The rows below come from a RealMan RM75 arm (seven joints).
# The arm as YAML. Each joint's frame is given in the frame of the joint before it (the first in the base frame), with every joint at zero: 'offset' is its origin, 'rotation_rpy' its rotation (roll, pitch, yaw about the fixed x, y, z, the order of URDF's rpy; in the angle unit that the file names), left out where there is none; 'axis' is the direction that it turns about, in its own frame. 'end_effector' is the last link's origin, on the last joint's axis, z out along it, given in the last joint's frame.
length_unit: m
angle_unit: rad
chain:
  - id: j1
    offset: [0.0, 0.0, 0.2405]
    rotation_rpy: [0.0, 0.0, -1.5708]
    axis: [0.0, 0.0, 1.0]
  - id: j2
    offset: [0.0, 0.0, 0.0]
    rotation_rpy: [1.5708, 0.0, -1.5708]
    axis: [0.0, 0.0, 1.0]
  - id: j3
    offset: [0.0, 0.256, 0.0]
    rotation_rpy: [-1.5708, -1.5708, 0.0]
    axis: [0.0, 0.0, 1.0]
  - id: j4
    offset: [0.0, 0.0, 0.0]
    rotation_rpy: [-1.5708, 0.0, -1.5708]
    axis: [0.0, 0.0, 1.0]
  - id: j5
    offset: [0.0, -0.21, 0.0]
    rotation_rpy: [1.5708, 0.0, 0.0]
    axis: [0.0, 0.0, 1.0]
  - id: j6
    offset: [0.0, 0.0, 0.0]
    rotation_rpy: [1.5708, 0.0, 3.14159]
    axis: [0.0, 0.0, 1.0]
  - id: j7
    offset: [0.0, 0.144, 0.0]
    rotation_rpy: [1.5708, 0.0, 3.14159]
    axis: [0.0, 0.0, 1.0]
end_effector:
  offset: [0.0, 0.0, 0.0]
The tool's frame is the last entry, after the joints.
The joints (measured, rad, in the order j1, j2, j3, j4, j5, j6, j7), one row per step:
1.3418 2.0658 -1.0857 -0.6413 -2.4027 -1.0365 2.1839
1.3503 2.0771 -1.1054 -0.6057 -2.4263 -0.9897 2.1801
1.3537 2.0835 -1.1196 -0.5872 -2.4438 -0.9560 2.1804
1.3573 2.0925 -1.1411 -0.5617 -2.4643 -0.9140 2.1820
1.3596 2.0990 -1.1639 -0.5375 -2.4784 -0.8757 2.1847
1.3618 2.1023 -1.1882 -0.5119 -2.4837 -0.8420 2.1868
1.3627 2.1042 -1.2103 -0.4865 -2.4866 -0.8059 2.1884
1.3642 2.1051 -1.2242 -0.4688 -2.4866 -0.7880 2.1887
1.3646 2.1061 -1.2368 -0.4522 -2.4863 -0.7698 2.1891
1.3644 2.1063 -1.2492 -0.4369 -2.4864 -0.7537 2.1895
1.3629 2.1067 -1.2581 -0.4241 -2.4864 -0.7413 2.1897
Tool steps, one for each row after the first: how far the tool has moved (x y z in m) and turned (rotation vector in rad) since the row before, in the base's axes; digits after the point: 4 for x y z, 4 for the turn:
0.0046 0.0008 -0.0099 0.0164 -0.0331 0.0057
0.0030 0.0012 -0.0049 0.0176 -0.0214 0.0059
0.0045 0.0007 -0.0072 0.0185 -0.0289 0.0072
0.0045 0.0006 -0.0060 0.0162 -0.0250 0.0060
0.0047 0.0004 -0.0051 0.0118 -0.0214 0.0037
0.0050 0.0011 -0.0039 0.0154 -0.0172 0.0028
0.0035 0.0001 -0.0027 0.0046 -0.0121 0.0000
0.0036 0.0002 -0.0024 0.0055 -0.0102 -0.0007
0.0038 0.0003 -0.0019 0.0053 -0.0109 -0.0008
0.0039 0.0001 -0.0016 0.0036 -0.0083 -0.0030

